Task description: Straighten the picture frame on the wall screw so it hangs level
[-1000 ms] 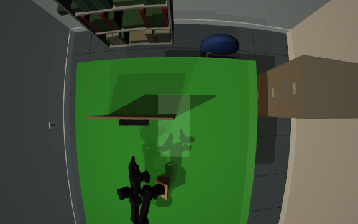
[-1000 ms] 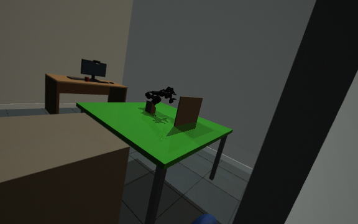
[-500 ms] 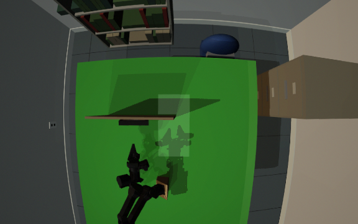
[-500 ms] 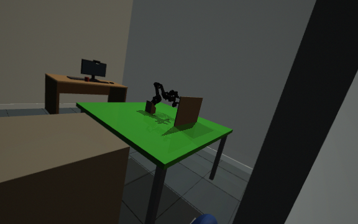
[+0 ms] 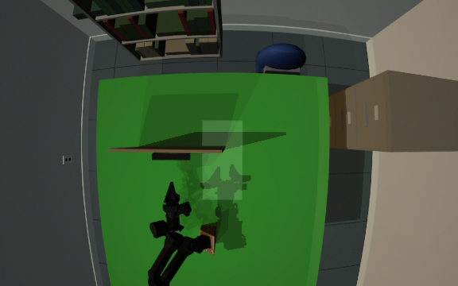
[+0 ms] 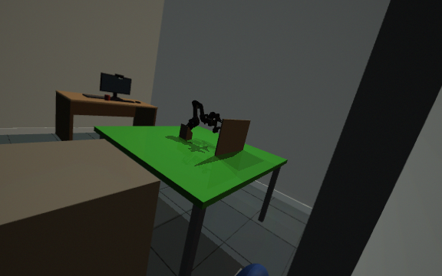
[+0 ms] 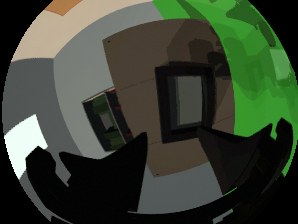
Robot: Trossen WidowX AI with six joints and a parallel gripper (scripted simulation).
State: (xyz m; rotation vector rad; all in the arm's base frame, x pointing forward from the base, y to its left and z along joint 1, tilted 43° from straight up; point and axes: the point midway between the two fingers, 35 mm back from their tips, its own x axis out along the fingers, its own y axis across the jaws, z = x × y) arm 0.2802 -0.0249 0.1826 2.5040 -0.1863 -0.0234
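My gripper tip is 12 cm short of the picture frame and 5 cm above it. Round my gripper tip: brown wall board (13 cm ahead, 6 cm below).
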